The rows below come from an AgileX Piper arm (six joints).
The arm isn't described. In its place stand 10 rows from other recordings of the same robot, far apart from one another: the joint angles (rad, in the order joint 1, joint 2, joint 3, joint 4, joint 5, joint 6), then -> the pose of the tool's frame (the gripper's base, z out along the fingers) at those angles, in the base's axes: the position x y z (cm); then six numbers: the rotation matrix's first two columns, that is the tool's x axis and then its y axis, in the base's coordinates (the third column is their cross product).
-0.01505, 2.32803, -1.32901, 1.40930, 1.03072, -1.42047 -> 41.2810, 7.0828, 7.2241, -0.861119, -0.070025, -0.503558, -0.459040, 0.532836, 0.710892
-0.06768, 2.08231, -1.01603, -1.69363, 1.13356, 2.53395 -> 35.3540, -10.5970, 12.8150, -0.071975, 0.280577, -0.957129, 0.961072, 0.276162, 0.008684
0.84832, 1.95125, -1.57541, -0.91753, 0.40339, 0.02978 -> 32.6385, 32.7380, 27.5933, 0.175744, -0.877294, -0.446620, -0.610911, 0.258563, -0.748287
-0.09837, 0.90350, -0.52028, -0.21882, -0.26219, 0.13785 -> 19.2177, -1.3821, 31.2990, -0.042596, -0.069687, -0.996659, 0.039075, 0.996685, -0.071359
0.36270, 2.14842, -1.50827, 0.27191, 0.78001, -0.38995 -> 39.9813, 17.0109, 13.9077, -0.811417, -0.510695, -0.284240, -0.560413, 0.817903, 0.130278
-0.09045, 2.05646, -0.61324, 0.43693, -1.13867, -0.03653 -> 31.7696, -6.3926, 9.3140, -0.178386, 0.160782, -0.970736, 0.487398, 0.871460, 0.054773
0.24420, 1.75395, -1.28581, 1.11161, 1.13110, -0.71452 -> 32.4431, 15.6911, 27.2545, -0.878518, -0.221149, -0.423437, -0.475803, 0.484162, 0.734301
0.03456, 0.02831, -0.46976, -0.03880, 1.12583, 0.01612 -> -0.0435, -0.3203, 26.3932, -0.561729, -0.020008, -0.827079, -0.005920, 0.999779, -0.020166
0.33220, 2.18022, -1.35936, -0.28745, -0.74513, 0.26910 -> 45.1426, 17.4240, 18.0052, -0.036489, 0.044616, -0.998338, -0.500510, 0.863859, 0.056900
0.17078, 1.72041, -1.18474, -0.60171, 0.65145, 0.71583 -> 36.1303, 3.0616, 23.5216, -0.810560, 0.064526, -0.582091, 0.198743, 0.965239, -0.169750
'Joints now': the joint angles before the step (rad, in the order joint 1, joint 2, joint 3, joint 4, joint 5, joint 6). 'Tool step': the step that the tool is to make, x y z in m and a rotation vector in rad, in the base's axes. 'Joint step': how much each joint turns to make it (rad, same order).
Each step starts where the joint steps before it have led.
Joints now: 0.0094 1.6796 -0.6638 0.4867 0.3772 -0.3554
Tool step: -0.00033 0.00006 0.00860 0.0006 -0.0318 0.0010
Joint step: 0.0000 -0.0327 -0.0001 0.0002 0.0012 -0.0008
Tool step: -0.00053 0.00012 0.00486 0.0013 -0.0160 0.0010
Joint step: 0.0000 -0.0187 0.0001 0.0002 0.0031 -0.0003
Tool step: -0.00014 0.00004 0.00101 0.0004 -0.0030 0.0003
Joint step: 0.0000 -0.0039 0.0000 0.0000 0.0010 0.0000
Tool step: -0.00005 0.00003 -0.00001 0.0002 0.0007 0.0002
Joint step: 0.0000 0.0000 -0.0001 -0.0003 0.0008 0.0003
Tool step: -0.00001 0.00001 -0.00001 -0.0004 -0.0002 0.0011
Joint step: 0.0000 0.0000 0.0001 0.0000 0.0000 -0.0012
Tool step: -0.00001 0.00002 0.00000 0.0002 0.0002 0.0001
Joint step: 0.0000 0.0000 0.0000 0.0003 0.0003 -0.0002
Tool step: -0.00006 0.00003 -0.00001 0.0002 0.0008 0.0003
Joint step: 0.0000 0.0000 -0.0001 -0.0003 0.0009 0.0003
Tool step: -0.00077 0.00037 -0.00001 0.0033 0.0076 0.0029
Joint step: 0.0000 -0.0008 0.0000 0.0001 0.0094 -0.0001
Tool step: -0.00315 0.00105 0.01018 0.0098 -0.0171 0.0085
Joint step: 0.0000 -0.0414 0.0001 0.0001 0.0273 -0.0001
